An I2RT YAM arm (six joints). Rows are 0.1 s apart.
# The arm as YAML. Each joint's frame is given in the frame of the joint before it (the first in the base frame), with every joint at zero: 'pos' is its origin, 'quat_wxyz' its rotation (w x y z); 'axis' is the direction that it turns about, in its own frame. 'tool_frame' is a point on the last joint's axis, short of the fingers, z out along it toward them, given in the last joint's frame.
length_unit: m
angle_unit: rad
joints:
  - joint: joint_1
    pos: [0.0, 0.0, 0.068]
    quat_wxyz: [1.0, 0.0, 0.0, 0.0]
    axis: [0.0, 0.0, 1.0]
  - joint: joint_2
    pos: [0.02, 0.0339, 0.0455]
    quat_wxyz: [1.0, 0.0, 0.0, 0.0]
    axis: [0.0, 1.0, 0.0]
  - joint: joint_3
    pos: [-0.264, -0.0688, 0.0]
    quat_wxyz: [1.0, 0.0, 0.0, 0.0]
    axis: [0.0, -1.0, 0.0]
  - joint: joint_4
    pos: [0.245, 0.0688, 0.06]
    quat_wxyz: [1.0, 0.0, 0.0, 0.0]
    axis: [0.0, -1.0, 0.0]
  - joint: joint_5
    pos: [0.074, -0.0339, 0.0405]
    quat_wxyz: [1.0, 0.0, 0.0, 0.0]
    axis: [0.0, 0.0, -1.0]
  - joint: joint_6
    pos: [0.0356, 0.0, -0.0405]
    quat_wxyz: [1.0, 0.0, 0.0, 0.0]
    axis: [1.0, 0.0, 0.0]
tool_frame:
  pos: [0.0, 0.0, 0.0]
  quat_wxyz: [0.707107, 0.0, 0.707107, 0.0]
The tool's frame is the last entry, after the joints.
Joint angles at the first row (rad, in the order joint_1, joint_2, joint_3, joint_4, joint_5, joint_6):
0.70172 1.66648 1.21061 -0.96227 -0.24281 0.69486
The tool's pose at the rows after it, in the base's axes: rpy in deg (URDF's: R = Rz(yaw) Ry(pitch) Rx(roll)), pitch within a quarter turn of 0, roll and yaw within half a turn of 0; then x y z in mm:
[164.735 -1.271 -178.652 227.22 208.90 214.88]
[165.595 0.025 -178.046 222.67 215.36 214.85]
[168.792 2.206 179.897 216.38 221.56 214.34]
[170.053 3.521 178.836 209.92 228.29 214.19]
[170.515 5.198 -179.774 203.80 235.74 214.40]
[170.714 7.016 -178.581 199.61 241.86 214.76]
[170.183 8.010 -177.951 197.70 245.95 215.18]
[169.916 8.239 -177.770 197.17 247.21 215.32]
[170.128 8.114 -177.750 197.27 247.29 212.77]
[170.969 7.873 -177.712 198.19 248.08 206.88]
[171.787 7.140 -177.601 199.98 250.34 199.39]
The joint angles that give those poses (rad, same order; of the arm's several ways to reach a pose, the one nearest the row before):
0.71851 1.66645 1.21060 -0.95847 -0.21764 0.71508
0.74712 1.66648 1.21060 -0.94815 -0.18902 0.72880
0.78451 1.66646 1.21023 -0.94855 -0.11082 0.79176
0.81922 1.66647 1.20984 -0.94396 -0.07039 0.84019
0.85317 1.66648 1.20986 -0.93023 -0.04178 0.84554
0.87910 1.66648 1.20987 -0.91193 -0.01506 0.84591
0.89285 1.66649 1.20988 -0.89362 -0.00782 0.84593
0.89665 1.66650 1.20986 -0.88749 -0.00782 0.84591
0.89665 1.67068 1.20453 -0.88218 -0.00706 0.84592
0.89667 1.68555 1.19842 -0.87493 -0.00057 0.84592
0.89666 1.71071 1.19801 -0.86844 -0.00096 0.84592

